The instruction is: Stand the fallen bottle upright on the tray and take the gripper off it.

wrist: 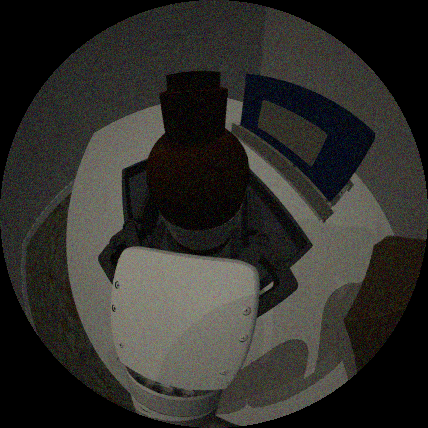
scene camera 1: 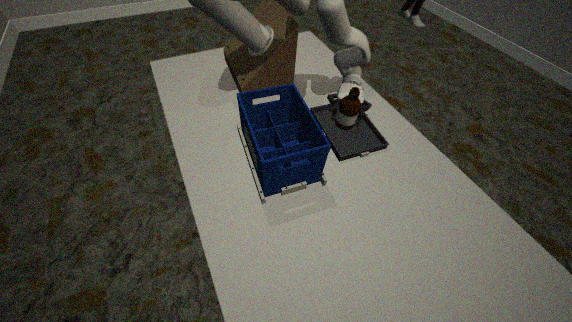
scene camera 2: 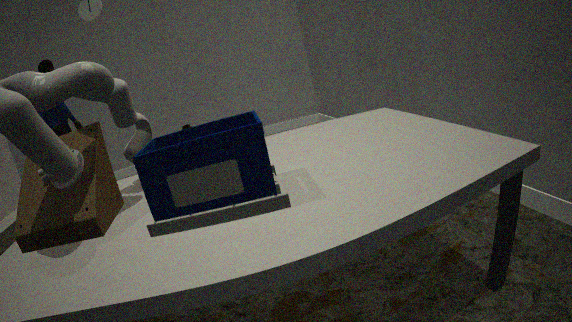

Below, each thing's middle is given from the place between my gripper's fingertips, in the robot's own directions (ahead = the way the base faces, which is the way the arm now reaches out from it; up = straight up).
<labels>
Now: hand 30 mm below the brown bottle (scene camera 1: 350, 105) and 10 mm past it. The rest, counted from my hand: pale rail (scene camera 2: 272, 203) 390 mm to the right, 40 mm below, 10 mm ahead.
</labels>
